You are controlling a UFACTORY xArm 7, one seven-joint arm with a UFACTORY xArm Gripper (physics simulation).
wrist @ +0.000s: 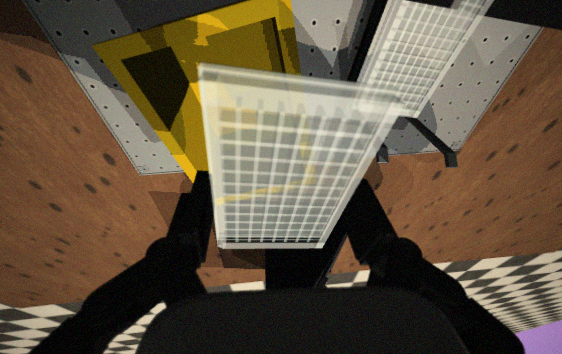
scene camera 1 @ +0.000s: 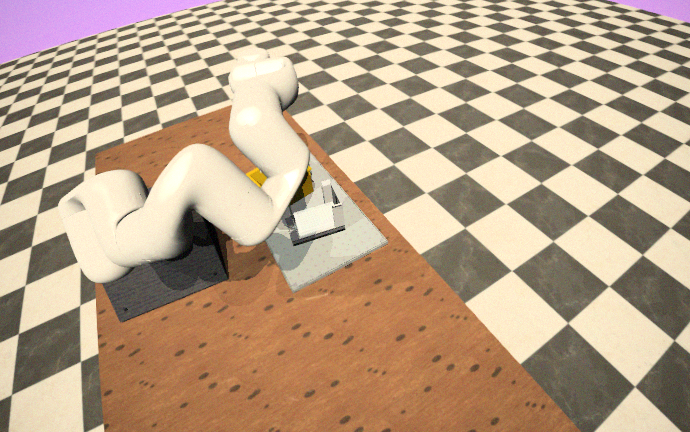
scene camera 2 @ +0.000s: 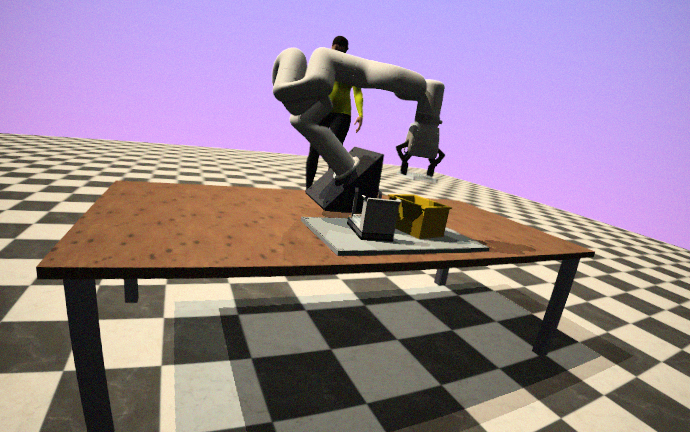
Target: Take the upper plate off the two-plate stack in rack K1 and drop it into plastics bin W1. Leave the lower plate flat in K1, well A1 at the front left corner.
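Places are measured from the arm's base along level axes (x up, y left, z back), in centimetres.
Pixels of known places: gripper, between the fingertips: (wrist: 282, 191) (scene camera 2: 416, 176); arm's base, origin of its link: (scene camera 2: 347, 169).
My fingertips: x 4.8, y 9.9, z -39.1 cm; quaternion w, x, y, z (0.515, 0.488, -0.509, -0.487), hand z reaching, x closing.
Observation:
Ahead of a thing's pixels: the offset from my fingertips to its middle. Level surfaces: height alone.
A clear gridded plate {dx +0.0, dy +0.0, dz -0.2 cm} (scene camera 2: 418, 177) (wrist: 295, 165) is between the fingers of my gripper (scene camera 2: 418, 173) (wrist: 282, 191), roughly level and raised above the height of the yellow bin W1 {dx -12.8, dy +3.3, dz +1.0 cm} (scene camera 1: 258, 176) (scene camera 2: 431, 223) (wrist: 245, 50). In the wrist view the plate overlaps part of the bin, whose yellow shows through it. The arm hides the gripper and part of the bin in scene camera 1. The lower plate {dx -14.6, dy -14.6, dz -4.8 cm} (scene camera 1: 314, 220) (wrist: 415, 50) lies flat in rack K1 {dx -11.8, dy -14.7, dz -4.2 cm} (scene camera 1: 320, 237) (scene camera 2: 379, 218), beside the bin. Rack K1 is partly cut off in the wrist view.
Rack and bin stand on a grey perforated board (scene camera 1: 305, 272) (scene camera 2: 407, 249) (wrist: 132, 155) on the brown table {dx -19.0 cm} (scene camera 1: 285, 356) (scene camera 2: 203, 228). Rack K1's upright corner guides rise beside the bin. The arm's dark wedge base (scene camera 1: 203, 269) (scene camera 2: 330, 195) is near the board. A person (scene camera 2: 343, 101) stands behind the arm.

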